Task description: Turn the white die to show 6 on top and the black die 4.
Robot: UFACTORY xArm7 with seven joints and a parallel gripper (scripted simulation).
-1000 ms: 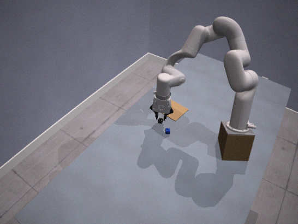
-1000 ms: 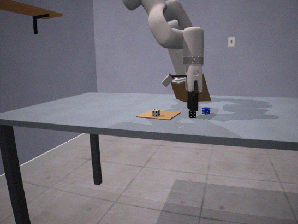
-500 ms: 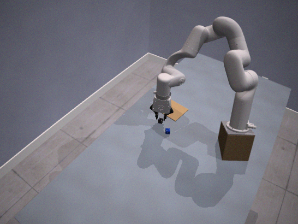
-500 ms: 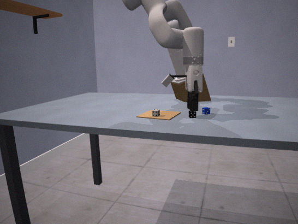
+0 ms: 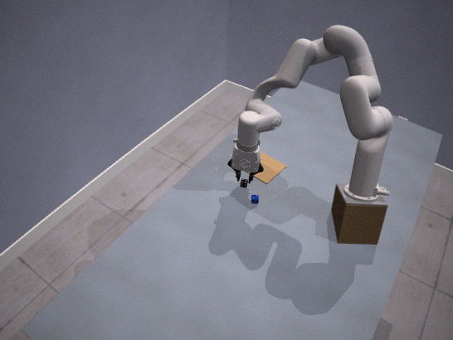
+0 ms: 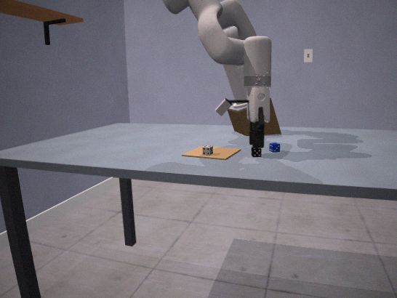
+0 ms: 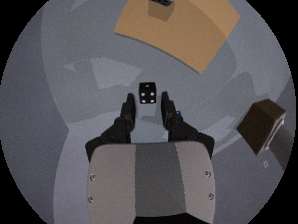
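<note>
Right now my hand is 40 mm above the black die. From my hand the other things lie so: blue die 70 mm behind, 60 mm to the left, 40 mm below; then white die 140 mm to the right, 30 mm below; then mat 130 mm to the right, 50 mm below, 40 mm behind.
</note>
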